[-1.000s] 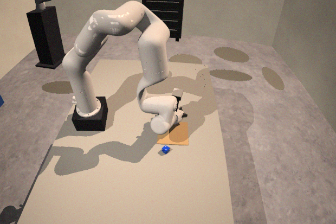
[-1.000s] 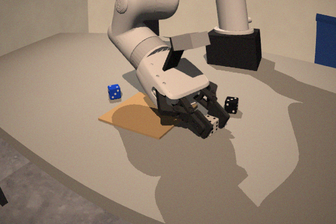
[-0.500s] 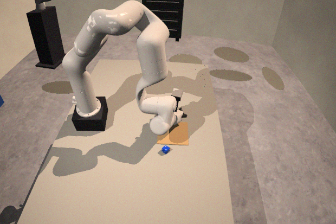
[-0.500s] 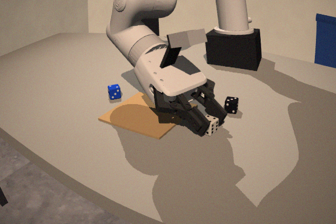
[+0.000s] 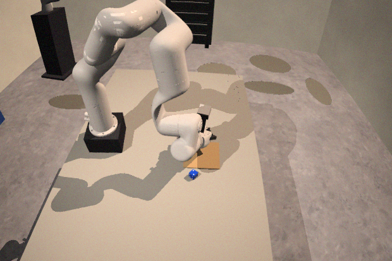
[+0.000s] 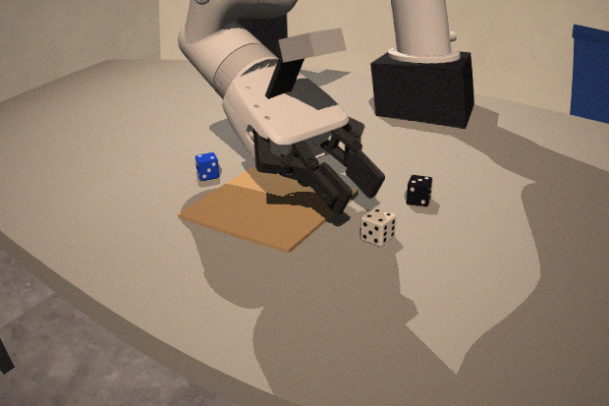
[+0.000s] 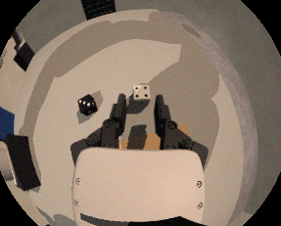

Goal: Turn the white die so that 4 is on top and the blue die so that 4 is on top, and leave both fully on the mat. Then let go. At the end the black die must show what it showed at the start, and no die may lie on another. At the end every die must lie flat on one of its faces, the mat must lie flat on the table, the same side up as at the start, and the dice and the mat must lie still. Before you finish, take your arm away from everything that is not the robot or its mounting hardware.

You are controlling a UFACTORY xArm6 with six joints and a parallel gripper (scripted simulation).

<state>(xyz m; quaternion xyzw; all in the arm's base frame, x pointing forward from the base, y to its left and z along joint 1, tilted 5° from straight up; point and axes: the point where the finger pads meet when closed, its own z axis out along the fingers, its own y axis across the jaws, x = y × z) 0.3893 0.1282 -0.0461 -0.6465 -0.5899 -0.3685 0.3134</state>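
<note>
The white die is 4 cm to the left of my hand and 3 cm below it. From my hand the other things lie so: blue die 20 cm to the right, 3 cm below, 1 cm ahead; then orange mat 9 cm to the right, 4 cm below, 2 cm ahead; then black die 9 cm behind, 3 cm to the left, 3 cm below.
</note>
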